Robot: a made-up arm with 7 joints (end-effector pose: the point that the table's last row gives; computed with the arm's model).
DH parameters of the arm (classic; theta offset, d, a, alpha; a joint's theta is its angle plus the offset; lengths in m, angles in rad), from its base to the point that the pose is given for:
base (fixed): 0 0 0 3.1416
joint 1: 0 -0.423 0 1.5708
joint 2: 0 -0.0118 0 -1.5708
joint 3: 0 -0.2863 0 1.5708
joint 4: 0 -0.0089 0 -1.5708
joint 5: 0 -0.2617 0 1.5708
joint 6: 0 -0.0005 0 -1.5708
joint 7: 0 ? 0 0
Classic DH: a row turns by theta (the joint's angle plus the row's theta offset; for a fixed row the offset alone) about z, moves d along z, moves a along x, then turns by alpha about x.
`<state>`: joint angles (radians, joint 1 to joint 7).
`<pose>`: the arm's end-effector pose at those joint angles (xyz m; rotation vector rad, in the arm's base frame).
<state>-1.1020 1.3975 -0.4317 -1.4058 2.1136 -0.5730 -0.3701</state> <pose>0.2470 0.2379 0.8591 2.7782 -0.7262 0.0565</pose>
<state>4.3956 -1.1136 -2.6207 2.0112 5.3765 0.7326 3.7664</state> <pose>-0.0159 -0.2111 0.1738 0.3552 0.2709 -1.8235</pose>
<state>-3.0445 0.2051 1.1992 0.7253 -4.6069 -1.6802 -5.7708</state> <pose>-0.2765 0.1481 0.8312 1.7301 0.5193 2.5623</pose>
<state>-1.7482 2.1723 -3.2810 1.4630 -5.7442 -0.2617 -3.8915</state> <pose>-0.0147 0.5352 0.5477 1.4405 1.9841 -1.1440</pose>
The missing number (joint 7, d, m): -0.1578
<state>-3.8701 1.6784 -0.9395 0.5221 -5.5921 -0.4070 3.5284</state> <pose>-0.3956 -0.5352 0.2820 -1.5882 -0.8538 -1.5616</pose>
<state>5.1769 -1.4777 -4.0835 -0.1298 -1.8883 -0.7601 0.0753</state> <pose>-0.3583 -0.5681 0.4030 -1.1652 -0.1985 -1.7649</pose>
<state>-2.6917 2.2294 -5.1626 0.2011 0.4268 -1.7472 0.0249</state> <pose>-0.4234 0.0990 0.0827 -0.2194 1.7992 1.4712</pose>
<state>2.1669 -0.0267 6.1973 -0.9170 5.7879 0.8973 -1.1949</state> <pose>0.1494 0.1873 1.0085 2.9333 -0.8788 -0.6161</pose>
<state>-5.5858 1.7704 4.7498 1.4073 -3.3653 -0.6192 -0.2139</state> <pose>0.4453 0.1329 0.3681 1.7710 0.2821 -0.6361</pose>
